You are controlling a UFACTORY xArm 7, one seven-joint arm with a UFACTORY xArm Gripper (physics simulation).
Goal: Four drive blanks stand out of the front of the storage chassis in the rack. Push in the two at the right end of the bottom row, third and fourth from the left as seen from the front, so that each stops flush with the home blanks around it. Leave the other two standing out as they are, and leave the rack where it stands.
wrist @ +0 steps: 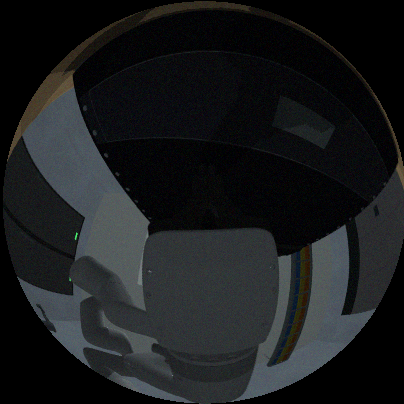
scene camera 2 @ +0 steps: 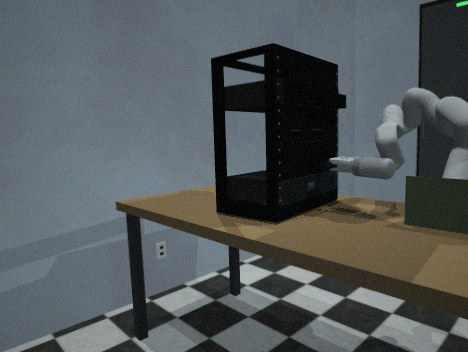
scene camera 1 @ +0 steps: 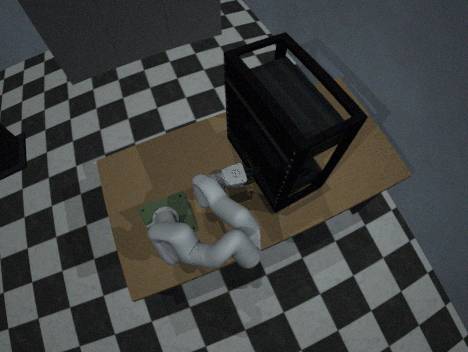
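Where they show: gripper, fingertip midpoint: [wrist: 206, 172] [scene camera 2: 321, 162] [scene camera 1: 260, 169]; arm's base, origin of the base link: [scene camera 2: 452, 198] [scene camera 1: 165, 218].
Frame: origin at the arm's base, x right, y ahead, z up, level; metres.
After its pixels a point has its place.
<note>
The black rack [scene camera 1: 359, 118] @[x 0.148, y 0.753, z 0.523 m] [scene camera 2: 271, 150] @[x -0.332, y 0.483, z 0.168 m] [wrist: 111, 164] @[x 0.155, y 0.495, z 0.104 m] stands upright on the table. Its front faces the arm and is very dark. The storage chassis and the four drive blanks cannot be made out, nor can how far each stands out. My gripper [scene camera 1: 251, 173] @[x 0.002, y 0.483, z 0.099 m] [scene camera 2: 332, 162] [wrist: 206, 172] @[x 0.002, y 0.483, z 0.099 m] is shut and empty, pointing level at the rack front. In scene camera 2 its tips overlap the rack's front edge, a little above the lower grey-black panel [scene camera 2: 295, 191] @[x -0.206, y 0.472, z 0.008 m] [wrist: 185, 100] @[x 0.020, y 0.486, z 0.017 m]. Whether they touch anything is hidden in the dark.
A dark block [scene camera 2: 342, 101] @[x 0.103, y 0.441, z 0.354 m] juts from the rack front high above the gripper. The lower panel bears a grey rectangle [scene camera 2: 311, 186] @[x -0.083, y 0.479, z 0.011 m] [wrist: 304, 122] @[x -0.076, y 0.480, z 0.014 m]. The arm stands on a green base plate [scene camera 1: 187, 212] @[x 0.011, y 0.106, z -0.008 m] [scene camera 2: 432, 202] @[x -0.069, y 0.043, z -0.006 m] on the wooden table [scene camera 1: 165, 155] @[x -0.380, y 0.109, z -0.092 m] [scene camera 2: 320, 235] @[x -0.349, y 0.283, z -0.092 m]. A wall is behind the rack.
</note>
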